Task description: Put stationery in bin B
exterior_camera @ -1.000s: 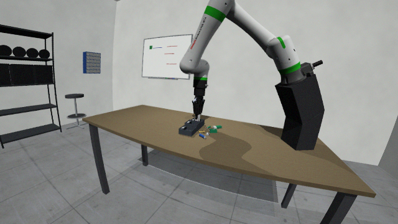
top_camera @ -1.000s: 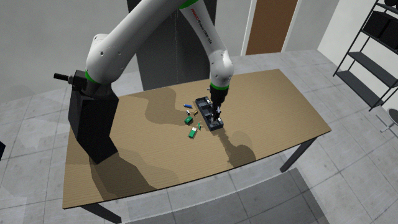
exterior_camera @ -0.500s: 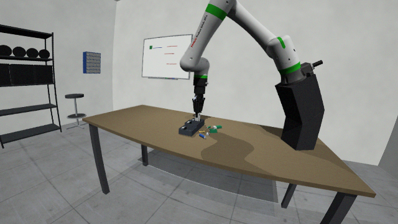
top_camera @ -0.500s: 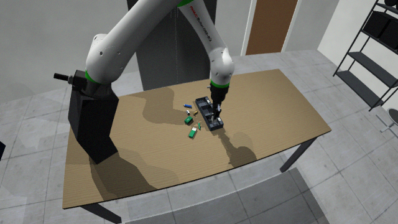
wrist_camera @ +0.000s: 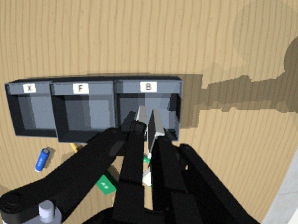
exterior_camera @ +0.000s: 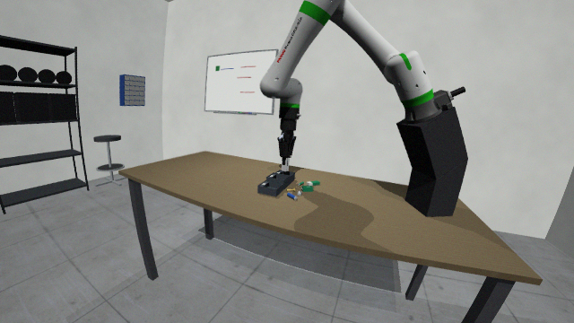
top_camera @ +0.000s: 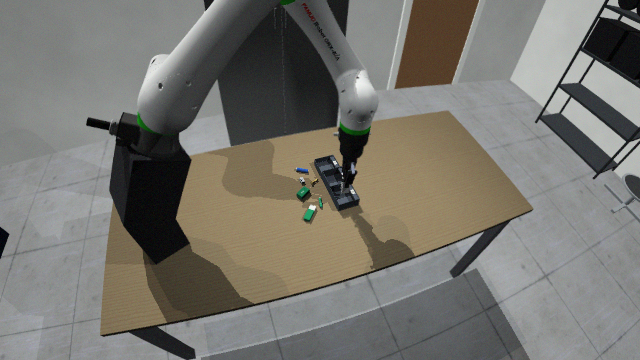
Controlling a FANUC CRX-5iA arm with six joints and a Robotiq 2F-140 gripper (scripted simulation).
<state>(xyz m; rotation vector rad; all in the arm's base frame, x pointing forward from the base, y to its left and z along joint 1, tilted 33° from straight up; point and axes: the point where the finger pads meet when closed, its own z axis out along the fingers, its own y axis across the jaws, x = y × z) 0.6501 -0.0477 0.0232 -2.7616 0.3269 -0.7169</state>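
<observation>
Right now the bin row is 80 mm to the left of my hand, 60 mm below it and 10 mm behind it. The rest, counted from my hand: green stick 90 mm behind, 80 mm below; then yellow piece 110 mm to the left, 90 mm behind, 80 mm below; then green-and-white block 140 mm behind, 80 mm below, 30 mm to the right.
</observation>
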